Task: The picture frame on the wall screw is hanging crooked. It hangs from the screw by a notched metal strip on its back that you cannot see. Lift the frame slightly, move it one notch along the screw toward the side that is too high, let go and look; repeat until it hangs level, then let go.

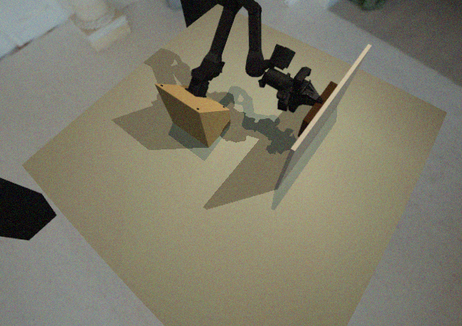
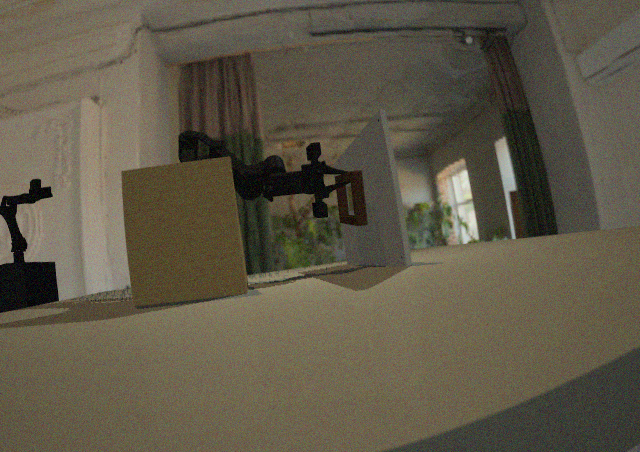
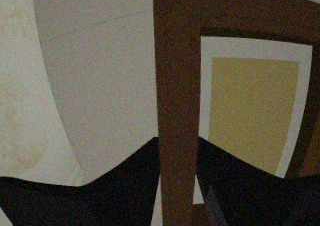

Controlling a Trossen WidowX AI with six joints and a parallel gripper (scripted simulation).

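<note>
Right now the brown picture frame is 5 cm below my gripper tip and 1 cm to the left of it. From my gripper tip the other things lie so: white wall panel 7 cm below, 2 cm ahead.
</note>
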